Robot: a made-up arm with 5 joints.
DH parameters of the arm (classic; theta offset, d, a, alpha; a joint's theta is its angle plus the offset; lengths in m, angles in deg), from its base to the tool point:
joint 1: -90 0.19 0.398 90
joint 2: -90 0.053 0.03 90
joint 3: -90 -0.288 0.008 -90
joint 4: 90 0.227 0.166 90
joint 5: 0 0.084 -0.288 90
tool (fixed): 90 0.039 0 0
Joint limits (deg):
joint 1: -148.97..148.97
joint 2: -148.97..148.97
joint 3: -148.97..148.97
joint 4: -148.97..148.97
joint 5: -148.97..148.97
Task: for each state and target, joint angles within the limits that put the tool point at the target. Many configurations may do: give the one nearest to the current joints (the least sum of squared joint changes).
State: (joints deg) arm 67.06 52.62 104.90 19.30 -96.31
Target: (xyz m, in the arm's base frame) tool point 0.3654 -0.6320 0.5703
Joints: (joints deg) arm 77.53 59.90 113.62 17.86 -77.63
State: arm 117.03 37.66 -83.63 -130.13 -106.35
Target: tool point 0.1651 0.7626 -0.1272
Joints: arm 148.80 29.01 -35.01 -141.84 -88.19
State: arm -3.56 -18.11 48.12 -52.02 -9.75
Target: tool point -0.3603 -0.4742 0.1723
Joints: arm -15.57 1.97 76.19 -57.98 5.56
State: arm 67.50 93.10 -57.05 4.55 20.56
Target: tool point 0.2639 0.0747 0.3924
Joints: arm 92.06 113.37 -64.46 19.33 23.54
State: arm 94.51 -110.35 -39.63 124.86 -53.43
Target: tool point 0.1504 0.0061 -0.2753
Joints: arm 71.60 -82.75 -15.66 136.66 -22.67
